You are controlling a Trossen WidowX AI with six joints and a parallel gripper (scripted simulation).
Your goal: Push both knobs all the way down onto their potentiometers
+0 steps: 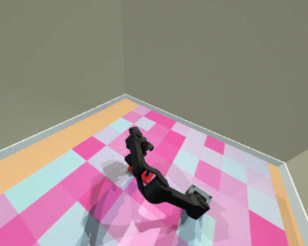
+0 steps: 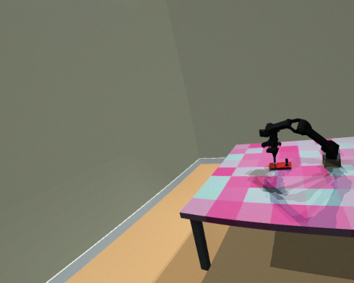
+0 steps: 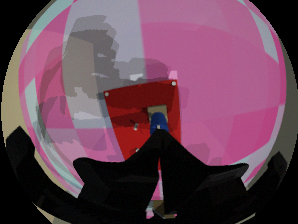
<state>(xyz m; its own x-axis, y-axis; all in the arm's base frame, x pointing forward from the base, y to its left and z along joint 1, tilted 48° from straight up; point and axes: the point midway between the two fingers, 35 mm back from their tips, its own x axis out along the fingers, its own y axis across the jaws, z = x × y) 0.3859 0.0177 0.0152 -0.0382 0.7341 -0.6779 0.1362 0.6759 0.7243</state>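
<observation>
Right now the blue knob is 1 cm below my gripper tip.
</observation>
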